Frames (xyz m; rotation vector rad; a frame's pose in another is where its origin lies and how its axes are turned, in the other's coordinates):
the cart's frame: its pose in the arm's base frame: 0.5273 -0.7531 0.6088 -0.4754 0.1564 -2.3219
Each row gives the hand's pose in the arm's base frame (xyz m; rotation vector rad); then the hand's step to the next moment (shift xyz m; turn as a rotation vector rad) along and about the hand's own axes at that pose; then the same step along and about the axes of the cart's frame.
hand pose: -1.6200 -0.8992 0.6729 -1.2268 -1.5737 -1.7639
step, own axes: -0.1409 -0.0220 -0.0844 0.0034 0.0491 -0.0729
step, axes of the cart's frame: 0.0204 0.1224 -0.1098 0.0549 0.0594 0.0346
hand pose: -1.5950 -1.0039 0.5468 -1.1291 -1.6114 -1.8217
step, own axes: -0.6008 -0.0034 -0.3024 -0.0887 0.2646 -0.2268
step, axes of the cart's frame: -0.0252 0.5673 -0.3605 0.1023 0.3116 0.1476
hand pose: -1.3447 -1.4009 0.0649 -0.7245 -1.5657 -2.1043
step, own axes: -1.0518 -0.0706 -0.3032 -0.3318 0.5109 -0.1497
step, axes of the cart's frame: -0.5279 0.8480 -0.4532 -0.1200 0.5222 0.3263
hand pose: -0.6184 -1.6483 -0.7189 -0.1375 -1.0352 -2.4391
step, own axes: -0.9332 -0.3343 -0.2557 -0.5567 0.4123 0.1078
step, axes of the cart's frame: -0.9087 0.3366 -0.3302 -0.4158 0.3579 0.4366
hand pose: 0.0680 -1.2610 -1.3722 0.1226 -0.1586 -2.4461
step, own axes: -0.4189 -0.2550 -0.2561 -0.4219 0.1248 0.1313
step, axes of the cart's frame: -0.5151 -0.1192 -0.1628 -0.3315 0.0792 0.3076
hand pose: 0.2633 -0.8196 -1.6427 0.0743 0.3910 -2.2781
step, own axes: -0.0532 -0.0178 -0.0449 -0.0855 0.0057 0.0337
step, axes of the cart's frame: -0.0652 -0.0249 -0.0172 -0.0618 -0.0032 0.0682
